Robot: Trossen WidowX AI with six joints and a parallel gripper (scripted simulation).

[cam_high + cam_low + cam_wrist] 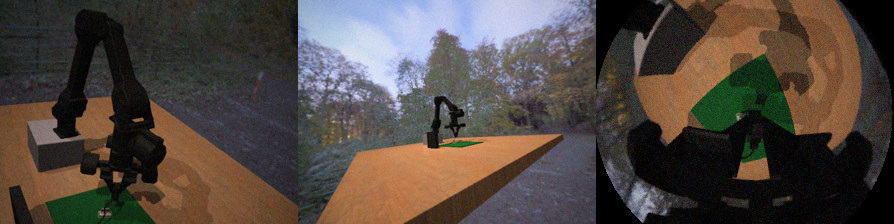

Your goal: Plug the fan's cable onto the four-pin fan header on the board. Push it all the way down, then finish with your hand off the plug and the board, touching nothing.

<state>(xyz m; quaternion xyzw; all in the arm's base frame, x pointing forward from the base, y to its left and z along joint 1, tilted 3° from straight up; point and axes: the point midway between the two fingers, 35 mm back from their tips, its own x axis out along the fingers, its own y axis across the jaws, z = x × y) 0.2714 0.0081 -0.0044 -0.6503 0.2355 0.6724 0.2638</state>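
My gripper tip is 6 cm above the four-pin fan header, 3 cm to the left of it and 1 cm short of it. Round my gripper tip: fan body (24 cm to the right, 2 cm behind, 1 cm below); then fan plug (1 cm ahead, 1 cm above); then green board (8 cm below, 6 cm ahead, 5 cm to the right).
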